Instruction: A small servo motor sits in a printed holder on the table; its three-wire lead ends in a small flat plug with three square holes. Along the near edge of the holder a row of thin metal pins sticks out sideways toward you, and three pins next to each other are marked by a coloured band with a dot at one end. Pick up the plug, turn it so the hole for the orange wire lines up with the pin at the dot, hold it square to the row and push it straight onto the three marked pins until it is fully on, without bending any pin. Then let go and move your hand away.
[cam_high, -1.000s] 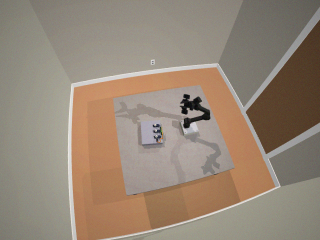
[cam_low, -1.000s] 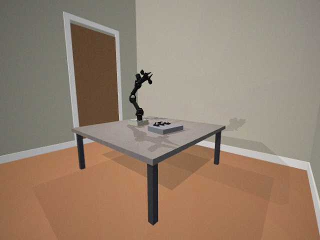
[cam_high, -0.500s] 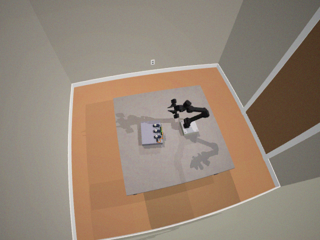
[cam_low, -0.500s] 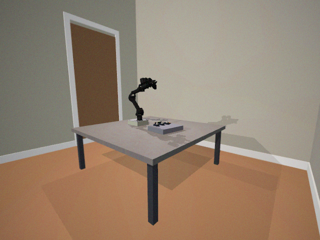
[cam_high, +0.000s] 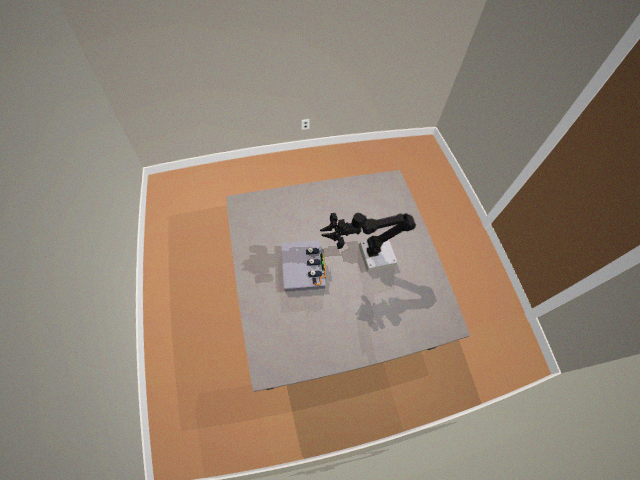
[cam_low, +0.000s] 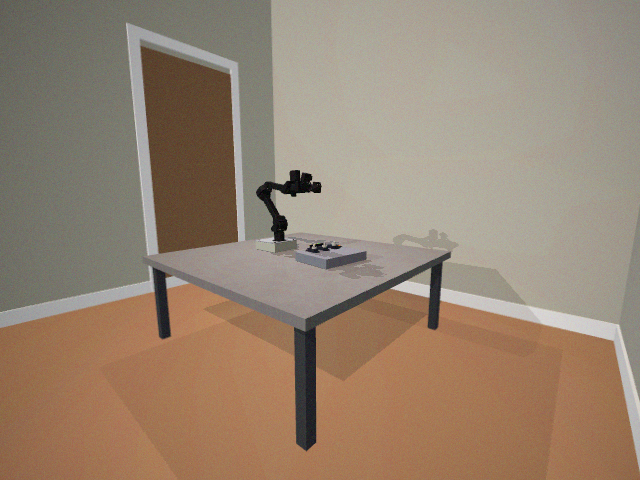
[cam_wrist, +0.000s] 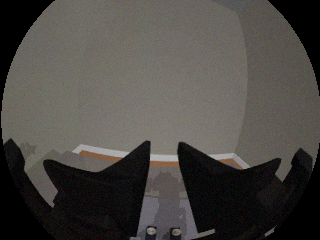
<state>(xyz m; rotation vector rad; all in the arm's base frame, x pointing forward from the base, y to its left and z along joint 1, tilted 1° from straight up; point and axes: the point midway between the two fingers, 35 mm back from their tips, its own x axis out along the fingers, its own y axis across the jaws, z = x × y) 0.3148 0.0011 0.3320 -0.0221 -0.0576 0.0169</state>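
My gripper tip is now 32 cm above the green band, 2 cm to the right of it and 2 cm past it. The rest, counted from my gripper tip: grey printed holder 37 cm below, 13 cm ahead, 1 cm to the right.
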